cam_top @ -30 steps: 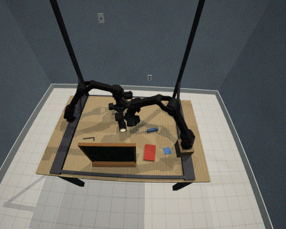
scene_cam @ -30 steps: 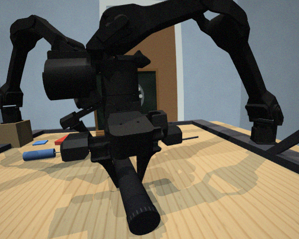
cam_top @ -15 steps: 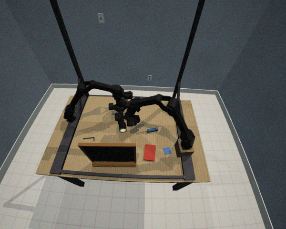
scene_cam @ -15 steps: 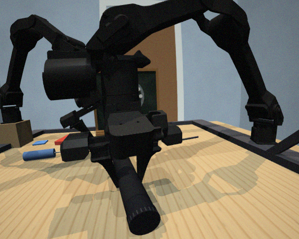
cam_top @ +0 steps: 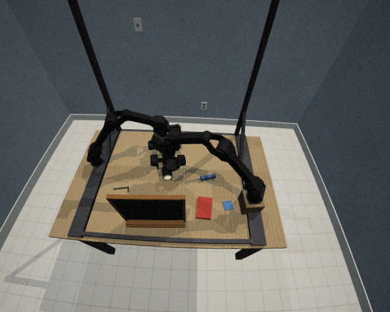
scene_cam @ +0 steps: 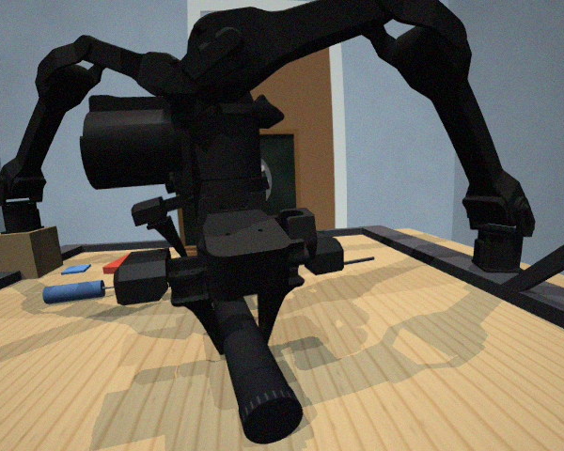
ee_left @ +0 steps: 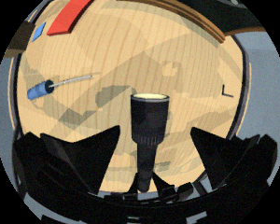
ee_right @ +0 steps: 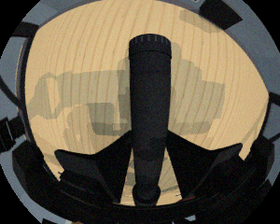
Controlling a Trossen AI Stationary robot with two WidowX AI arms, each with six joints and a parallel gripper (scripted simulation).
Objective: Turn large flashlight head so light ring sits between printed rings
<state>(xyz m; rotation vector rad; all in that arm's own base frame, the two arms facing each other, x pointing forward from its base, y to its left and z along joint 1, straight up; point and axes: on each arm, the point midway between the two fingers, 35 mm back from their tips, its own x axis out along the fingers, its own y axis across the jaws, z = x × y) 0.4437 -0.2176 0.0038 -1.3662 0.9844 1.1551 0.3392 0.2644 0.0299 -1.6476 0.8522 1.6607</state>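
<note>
Right now my left hand is 1 cm short of the flashlight head and 7 cm above it. The rest, counted from my left hand: small blue block 9 cm ahead, 38 cm to the left, 10 cm below; then red block 14 cm ahead, 26 cm to the left, 10 cm below.
</note>
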